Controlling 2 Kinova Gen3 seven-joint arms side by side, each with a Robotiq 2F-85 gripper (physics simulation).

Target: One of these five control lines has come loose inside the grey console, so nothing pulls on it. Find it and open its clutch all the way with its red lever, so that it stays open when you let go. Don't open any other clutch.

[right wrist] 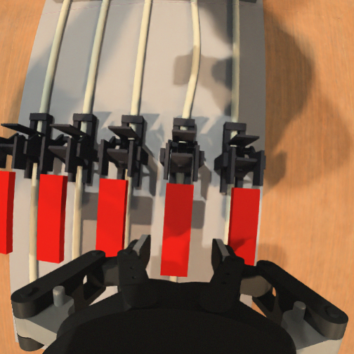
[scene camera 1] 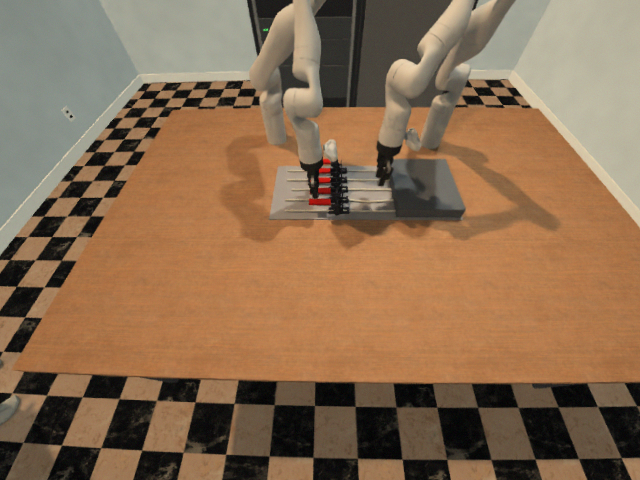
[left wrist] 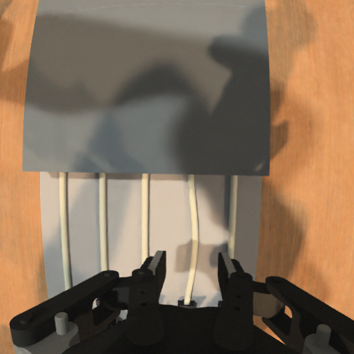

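Where they show: left gripper, fingertip midpoint: (scene camera 1: 379,181); right gripper, fingertip midpoint: (scene camera 1: 315,192); left arm's base, link origin: (scene camera 1: 428,142); right arm's base, link origin: (scene camera 1: 277,139).
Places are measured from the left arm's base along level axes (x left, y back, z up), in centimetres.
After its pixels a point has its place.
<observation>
Five pale lines run from the grey console (scene camera 1: 423,180) @[x -4.8, y -31.9, z 4.7 cm] (left wrist: 150,140) to black clutches with red levers. The second line from the right in both wrist views (left wrist: 195,235) (right wrist: 196,55) is bowed; the others look straight. Its clutch (right wrist: 182,155) has a red lever (right wrist: 177,230) that lies along the line. My right gripper (scene camera 1: 314,194) @[x -44.0, y -46.2, z 5.2 cm] (right wrist: 180,247) is open, with its fingers on either side of this lever, not gripping it; the height gap is unclear. The rightmost lever (right wrist: 244,225) lies close by the right finger. My left gripper (scene camera 1: 382,181) @[x -21.9, y -41.6, z 10.2 cm] (left wrist: 191,263) is open and empty above the lines near the console.
The light grey base plate (scene camera 1: 279,193) @[x -59.3, y -44.8, z 0.3 cm] (left wrist: 170,210) (right wrist: 167,30) lies on the wooden table (scene camera 1: 330,299) @[x -31.6, y -83.8, z 0.0 cm]. Another red lever (right wrist: 111,217) lies left of the right gripper's left finger, with more levers beyond it. Dark cabinets (scene camera 1: 403,51) stand behind the table.
</observation>
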